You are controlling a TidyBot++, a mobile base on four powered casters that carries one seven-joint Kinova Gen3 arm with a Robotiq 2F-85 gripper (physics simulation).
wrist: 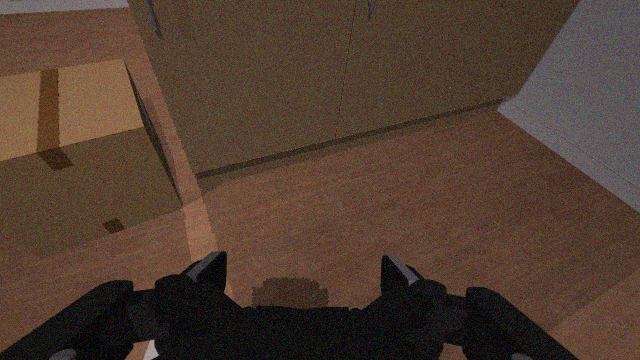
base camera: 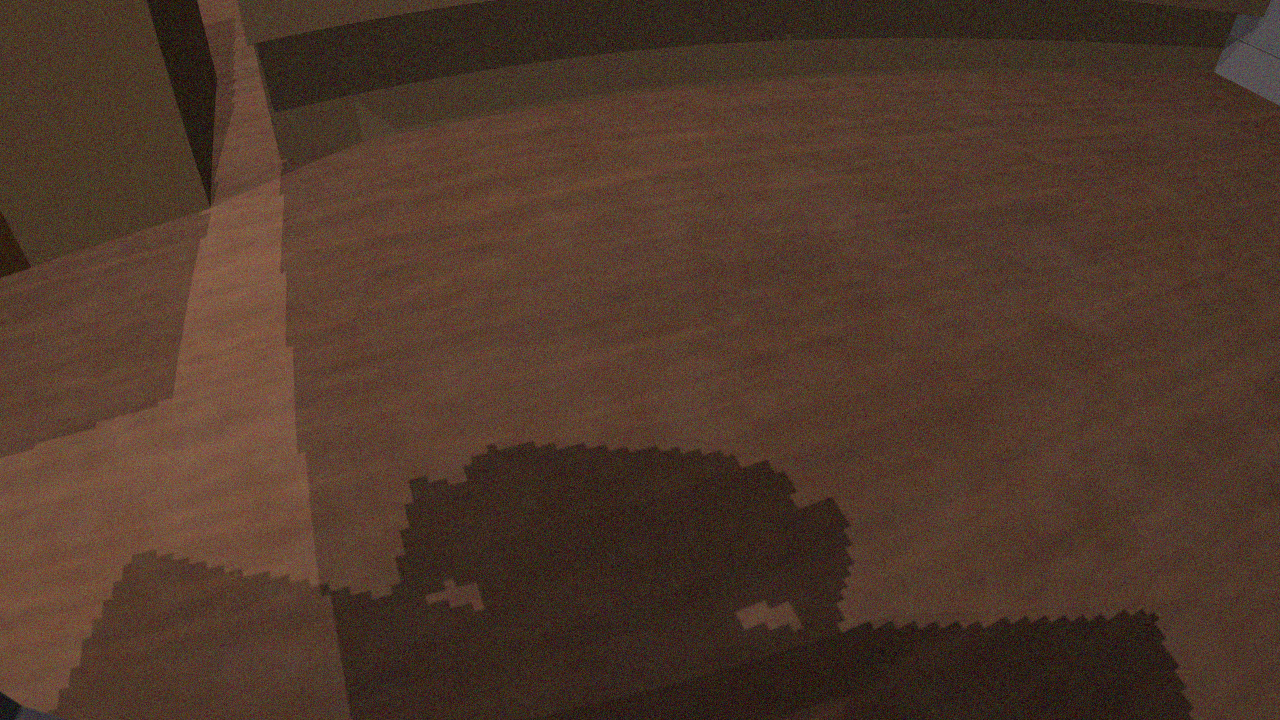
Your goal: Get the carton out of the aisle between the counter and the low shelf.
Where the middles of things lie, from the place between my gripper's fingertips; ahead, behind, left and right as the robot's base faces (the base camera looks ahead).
Labels:
My hand is 68 cm short of the tan cardboard carton (base camera: 114, 114), 79 cm to the right of it and 60 cm above it.

